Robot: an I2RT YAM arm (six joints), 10 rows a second.
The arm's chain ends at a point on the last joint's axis. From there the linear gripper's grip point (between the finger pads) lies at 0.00 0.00 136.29 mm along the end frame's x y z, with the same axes.
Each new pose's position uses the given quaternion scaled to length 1; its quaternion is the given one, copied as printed.
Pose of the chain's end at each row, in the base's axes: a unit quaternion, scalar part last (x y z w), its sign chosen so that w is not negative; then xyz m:
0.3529 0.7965 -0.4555 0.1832 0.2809 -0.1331 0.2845
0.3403 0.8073 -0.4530 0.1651 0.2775 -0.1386 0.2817
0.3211 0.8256 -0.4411 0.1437 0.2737 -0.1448 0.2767
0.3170 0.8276 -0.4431 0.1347 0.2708 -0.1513 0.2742
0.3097 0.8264 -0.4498 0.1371 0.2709 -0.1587 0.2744
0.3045 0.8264 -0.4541 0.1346 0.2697 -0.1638 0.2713
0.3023 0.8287 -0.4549 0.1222 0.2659 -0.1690 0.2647
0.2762 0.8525 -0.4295 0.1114 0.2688 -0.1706 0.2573
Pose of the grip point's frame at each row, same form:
0.3529 0.7965 -0.4555 0.1832 0.2769 -0.2496 0.2139
0.3403 0.8073 -0.4530 0.1651 0.2718 -0.2536 0.2088
0.3211 0.8256 -0.4411 0.1437 0.2674 -0.2567 0.1991
0.3170 0.8276 -0.4431 0.1347 0.2629 -0.2629 0.1964
0.3097 0.8264 -0.4498 0.1371 0.2638 -0.2716 0.1984
0.3045 0.8264 -0.4541 0.1346 0.2623 -0.2773 0.1962
0.3023 0.8287 -0.4549 0.1222 0.2560 -0.2818 0.1889
0.2762 0.8525 -0.4295 0.1114 0.2624 -0.2788 0.1747

